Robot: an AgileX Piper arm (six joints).
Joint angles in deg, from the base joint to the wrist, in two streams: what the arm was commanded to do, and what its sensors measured. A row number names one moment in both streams.
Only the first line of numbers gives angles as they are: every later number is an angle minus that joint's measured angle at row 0.
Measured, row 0:
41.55, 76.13, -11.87, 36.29, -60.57, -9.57
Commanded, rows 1 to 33:
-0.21, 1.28, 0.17, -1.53, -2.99, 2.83
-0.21, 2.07, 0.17, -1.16, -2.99, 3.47
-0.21, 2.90, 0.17, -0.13, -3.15, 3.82
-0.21, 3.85, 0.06, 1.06, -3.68, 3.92
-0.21, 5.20, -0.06, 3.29, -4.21, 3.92
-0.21, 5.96, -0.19, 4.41, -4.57, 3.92
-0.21, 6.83, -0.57, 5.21, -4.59, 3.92
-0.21, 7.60, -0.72, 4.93, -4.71, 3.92
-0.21, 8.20, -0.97, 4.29, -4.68, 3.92
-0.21, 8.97, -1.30, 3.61, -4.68, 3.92
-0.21, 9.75, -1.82, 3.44, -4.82, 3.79
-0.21, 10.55, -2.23, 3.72, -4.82, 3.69
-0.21, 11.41, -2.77, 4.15, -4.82, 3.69
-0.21, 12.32, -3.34, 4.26, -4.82, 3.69
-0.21, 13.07, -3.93, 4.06, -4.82, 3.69
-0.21, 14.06, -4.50, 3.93, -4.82, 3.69
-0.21, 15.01, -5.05, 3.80, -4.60, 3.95
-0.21, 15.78, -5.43, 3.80, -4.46, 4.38
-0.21, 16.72, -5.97, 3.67, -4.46, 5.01
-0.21, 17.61, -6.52, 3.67, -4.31, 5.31
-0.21, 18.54, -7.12, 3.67, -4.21, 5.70
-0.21, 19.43, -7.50, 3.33, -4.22, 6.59
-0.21, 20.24, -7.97, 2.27, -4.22, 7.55
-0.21, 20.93, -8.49, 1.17, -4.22, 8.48
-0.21, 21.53, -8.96, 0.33, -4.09, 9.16
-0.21, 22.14, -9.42, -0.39, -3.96, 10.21
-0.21, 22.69, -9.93, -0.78, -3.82, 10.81
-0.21, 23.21, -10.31, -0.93, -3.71, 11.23
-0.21, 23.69, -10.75, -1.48, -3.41, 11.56
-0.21, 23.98, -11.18, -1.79, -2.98, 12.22
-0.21, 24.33, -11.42, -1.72, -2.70, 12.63
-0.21, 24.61, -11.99, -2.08, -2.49, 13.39
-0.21, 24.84, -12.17, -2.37, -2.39, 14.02
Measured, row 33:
0.00, 23.70, -11.00, -0.62, -4.01, 11.50
